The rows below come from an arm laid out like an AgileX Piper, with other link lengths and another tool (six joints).
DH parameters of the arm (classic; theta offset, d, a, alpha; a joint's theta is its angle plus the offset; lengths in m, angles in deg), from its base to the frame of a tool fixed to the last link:
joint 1: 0 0.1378 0 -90
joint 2: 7.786 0 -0.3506 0
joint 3: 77.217 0 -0.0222 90
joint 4: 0 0.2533 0 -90
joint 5: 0 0 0 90
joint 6: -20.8 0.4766 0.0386 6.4
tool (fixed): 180 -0.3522 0 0
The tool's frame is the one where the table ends.
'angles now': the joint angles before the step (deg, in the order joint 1, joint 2, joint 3, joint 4, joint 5, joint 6). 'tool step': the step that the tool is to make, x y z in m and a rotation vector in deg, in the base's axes. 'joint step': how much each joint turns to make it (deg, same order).
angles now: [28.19, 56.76, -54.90, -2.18, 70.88, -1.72]
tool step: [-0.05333, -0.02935, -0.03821, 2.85, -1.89, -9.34]
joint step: [-6.73, -13.55, 12.39, 0.61, -1.66, 2.95]
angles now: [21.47, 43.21, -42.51, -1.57, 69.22, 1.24]
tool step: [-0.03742, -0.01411, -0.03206, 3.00, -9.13, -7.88]
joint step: [-7.87, -14.08, 7.99, 0.05, -3.51, 0.15]
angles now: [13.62, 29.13, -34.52, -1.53, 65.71, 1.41]
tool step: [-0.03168, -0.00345, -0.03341, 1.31, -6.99, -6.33]
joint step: [-6.35, -12.95, 5.84, 0.02, 0.00, 0.00]
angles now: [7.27, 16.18, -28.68, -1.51, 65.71, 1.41]
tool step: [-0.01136, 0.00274, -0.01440, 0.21, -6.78, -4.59]
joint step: [-5.10, -7.74, 1.83, 0.11, -0.88, -0.63]
